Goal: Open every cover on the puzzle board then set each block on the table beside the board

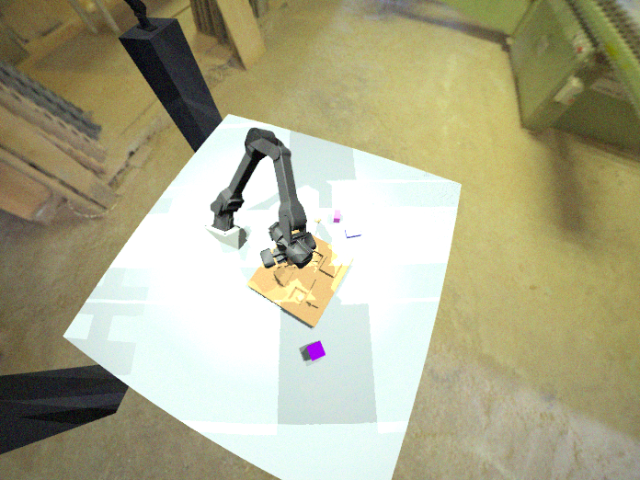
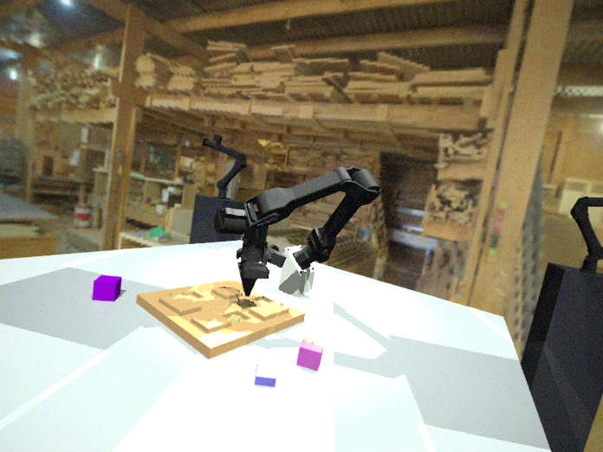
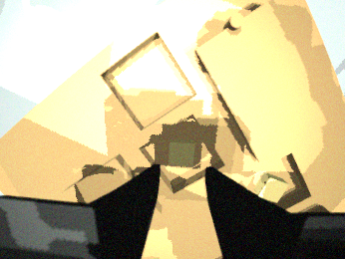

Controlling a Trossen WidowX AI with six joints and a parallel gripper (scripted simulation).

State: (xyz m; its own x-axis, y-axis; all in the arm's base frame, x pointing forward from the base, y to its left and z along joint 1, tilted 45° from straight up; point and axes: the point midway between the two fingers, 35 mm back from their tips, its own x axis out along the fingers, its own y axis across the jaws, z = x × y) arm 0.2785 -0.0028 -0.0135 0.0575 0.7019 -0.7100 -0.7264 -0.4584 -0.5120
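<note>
Now: the tan puzzle board 6 cm ahead of my gripper tip, 3 cm below it and 2 cm to the right of it. Round my gripper tip: pink block (24 cm to the left, 10 cm ahead, 3 cm below); then purple block (27 cm to the right, 20 cm ahead, 2 cm below); then lavender block (19 cm to the left, 19 cm ahead, 4 cm below).
</note>
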